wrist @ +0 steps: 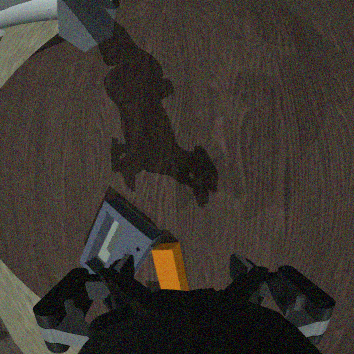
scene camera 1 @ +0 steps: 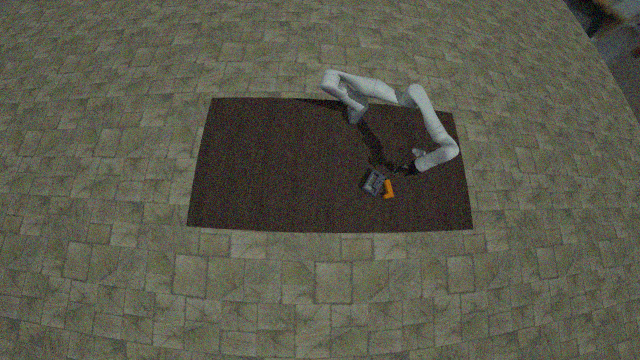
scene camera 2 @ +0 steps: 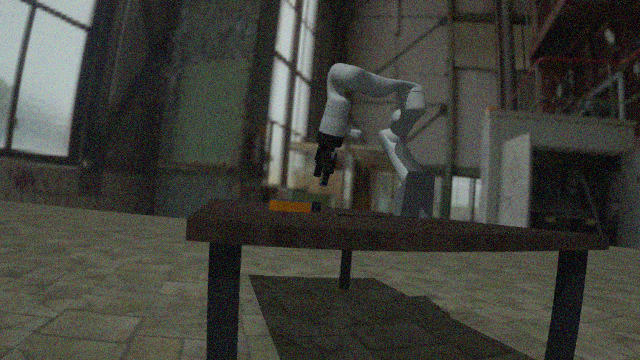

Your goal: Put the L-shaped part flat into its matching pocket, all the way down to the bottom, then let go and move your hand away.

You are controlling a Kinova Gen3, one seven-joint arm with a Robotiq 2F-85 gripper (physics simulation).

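Frame: origin at the arm's base, x right, y ahead, z up, level; centimetres.
Seen in the pictures: gripper, fingertip midpoint: [wrist: 182, 265] [scene camera 1: 399, 174] [scene camera 2: 319, 181]; arm's base, link origin: [scene camera 1: 358, 104] [scene camera 2: 414, 183].
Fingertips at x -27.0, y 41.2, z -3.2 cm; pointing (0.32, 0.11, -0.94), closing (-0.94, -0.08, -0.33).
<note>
Offsets run from my fingertips to a thing's top centre. "*": to the spot under its first point.
The orange L-shaped part @(dz -6.7, dx +4.6, dy +7.8 cm) [scene camera 1: 389, 190] [scene camera 2: 290, 205] [wrist: 169, 267] lies flat on the table beside the grey-blue block, outside its pocket. The block @(dz -6.0, dx +13.1, dy +5.0 cm) [scene camera 1: 374, 183] [wrist: 131, 237] has a recessed pocket with a pale floor @(* dz -9.2, dx +15.3, dy +4.5 cm) [wrist: 109, 241], seen in the wrist view. The part is close to one corner of the block; whether they touch is unclear. My gripper [scene camera 1: 400, 170] [scene camera 2: 320, 180] [wrist: 182, 265] is open and empty, raised above the table and the part. In the wrist view, the near end of the part is hidden behind the gripper body.
The brown table [scene camera 1: 270, 165] [scene camera 2: 400, 235] [wrist: 270, 130] carries the block and part toward one side. The arm's base [scene camera 1: 356, 116] [scene camera 2: 417, 195] [wrist: 85, 25] stands at the table's far edge. The arm's shadow falls across the table near the block.
</note>
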